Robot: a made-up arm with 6 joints. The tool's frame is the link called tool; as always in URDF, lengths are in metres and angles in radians.
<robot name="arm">
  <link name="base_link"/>
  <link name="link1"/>
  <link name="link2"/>
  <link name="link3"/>
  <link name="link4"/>
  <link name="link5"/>
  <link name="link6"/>
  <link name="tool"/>
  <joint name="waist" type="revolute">
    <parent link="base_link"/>
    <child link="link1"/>
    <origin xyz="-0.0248 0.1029 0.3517" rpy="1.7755 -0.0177 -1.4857"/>
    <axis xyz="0 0 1"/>
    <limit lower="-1.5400" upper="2.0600" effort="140" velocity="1.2"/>
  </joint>
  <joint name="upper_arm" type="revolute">
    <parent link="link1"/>
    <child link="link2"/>
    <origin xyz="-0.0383 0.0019 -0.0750" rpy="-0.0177 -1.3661 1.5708"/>
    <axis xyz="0 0 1"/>
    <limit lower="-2.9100" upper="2.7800" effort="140" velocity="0.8"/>
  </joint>
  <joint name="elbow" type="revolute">
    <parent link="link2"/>
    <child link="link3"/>
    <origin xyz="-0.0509 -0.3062 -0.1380" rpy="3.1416 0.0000 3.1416"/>
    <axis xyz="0 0 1"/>
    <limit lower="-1.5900" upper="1.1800" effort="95" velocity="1.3"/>
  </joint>
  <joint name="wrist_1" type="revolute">
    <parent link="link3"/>
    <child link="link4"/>
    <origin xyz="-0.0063 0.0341 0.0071" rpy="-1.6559 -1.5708 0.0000"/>
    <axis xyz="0 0 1"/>
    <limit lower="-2.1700" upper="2.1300" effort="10" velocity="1.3"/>
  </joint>
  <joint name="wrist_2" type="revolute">
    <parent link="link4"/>
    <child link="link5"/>
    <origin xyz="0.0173 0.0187 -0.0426" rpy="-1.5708 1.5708 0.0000"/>
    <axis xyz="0 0 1"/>
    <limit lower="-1.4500" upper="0.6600" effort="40" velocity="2.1"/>
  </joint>
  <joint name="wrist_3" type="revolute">
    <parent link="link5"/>
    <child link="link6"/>
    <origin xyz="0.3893 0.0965 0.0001" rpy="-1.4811 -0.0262 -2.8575"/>
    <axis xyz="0 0 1"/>
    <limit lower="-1.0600" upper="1.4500" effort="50" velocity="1.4"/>
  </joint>
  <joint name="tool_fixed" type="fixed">
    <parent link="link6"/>
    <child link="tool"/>
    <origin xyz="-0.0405 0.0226 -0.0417" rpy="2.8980 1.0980 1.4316"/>
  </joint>
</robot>
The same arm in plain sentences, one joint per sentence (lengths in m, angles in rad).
The arm has six revolute joints in a row. What follows holds with every joint at zero, and every direction is one of the base frame's. Joint 1 is mounted 0.0248 m along -x and 0.1029 m along +y and 0.3517 m along +z from the base frame's origin and rotates about the direction (-0.975283, -0.086798, -0.203196), from -1.54 to 2.06 rad. Joint 2 is mounted 0.0695 m along +x and 0.0447 m along +y and 0.0164 m along +z from joint 1 and rotates about -z, from -2.91 to 2.78 rad. Joint 3 is mounted 0.0767 m along +x and 0.3008 m along -y and 0.138 m along +z from joint 2 and rotates about +z, from -1.59 to 1.18 rad. Joint 4 is mounted 0.0092 m along -x and 0.0334 m along +y and 0.0071 m along +z from joint 3 and rotates about +y, from -2.17 to 2.13 rad. Joint 5 is mounted 0.0187 m along +x and 0.0426 m along -y and 0.0173 m along +z from joint 4 and rotates about +x, from -1.45 to 0.66 rad. Joint 6 is mounted 0.0001 m along +x and 0.3893 m along -y and 0.0965 m along -z from joint 5 and rotates about the direction (0.089501, -0.281402, 0.955407), from -1.06 to 1.45 rad. The tool frame, which is the frame that the pose is given for, is mounted 0.0273 m along -x and 0.0271 m along -y and 0.0491 m along -z from joint 6; its axes are the base frame's turned by roll 2.451, pitch 0.9121 and yaw 2.6083 rad (as in URDF: about the fixed x, then y, then z).
